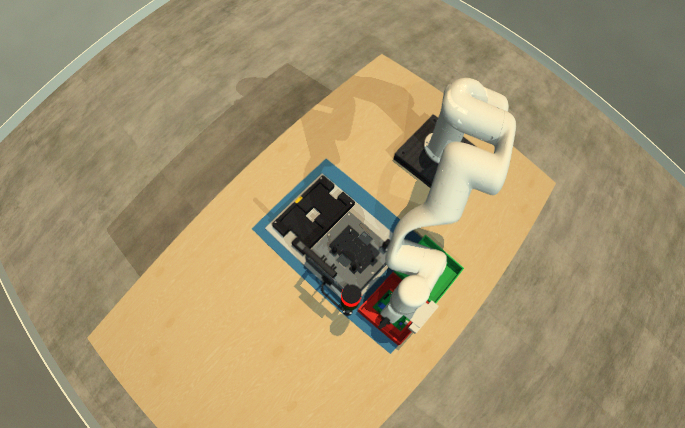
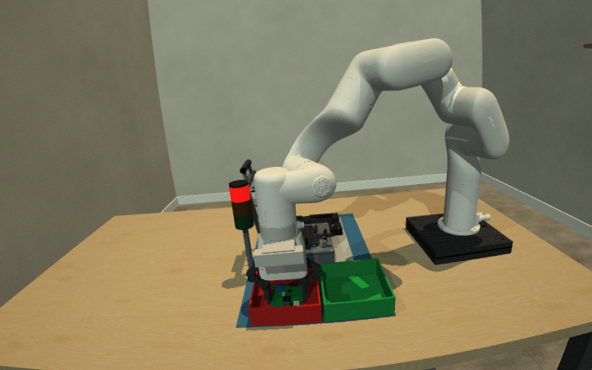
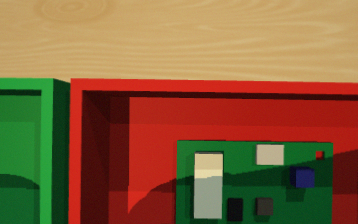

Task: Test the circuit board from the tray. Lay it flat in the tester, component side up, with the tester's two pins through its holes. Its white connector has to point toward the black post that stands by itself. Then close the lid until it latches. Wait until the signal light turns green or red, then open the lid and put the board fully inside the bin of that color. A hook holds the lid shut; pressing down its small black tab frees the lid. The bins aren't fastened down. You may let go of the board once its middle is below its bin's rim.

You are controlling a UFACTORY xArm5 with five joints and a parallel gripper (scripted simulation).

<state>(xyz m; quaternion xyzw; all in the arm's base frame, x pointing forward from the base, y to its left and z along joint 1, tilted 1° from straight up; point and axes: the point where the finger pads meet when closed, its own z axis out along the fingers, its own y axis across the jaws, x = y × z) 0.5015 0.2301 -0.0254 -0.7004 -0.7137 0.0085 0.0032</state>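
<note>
Now: the red bin right at my hand. The rest, counted from my hand: green bin (15 cm behind); tester lid (7 cm ahead, 20 cm to the right, 17 cm above); green circuit board (1 cm below).
</note>
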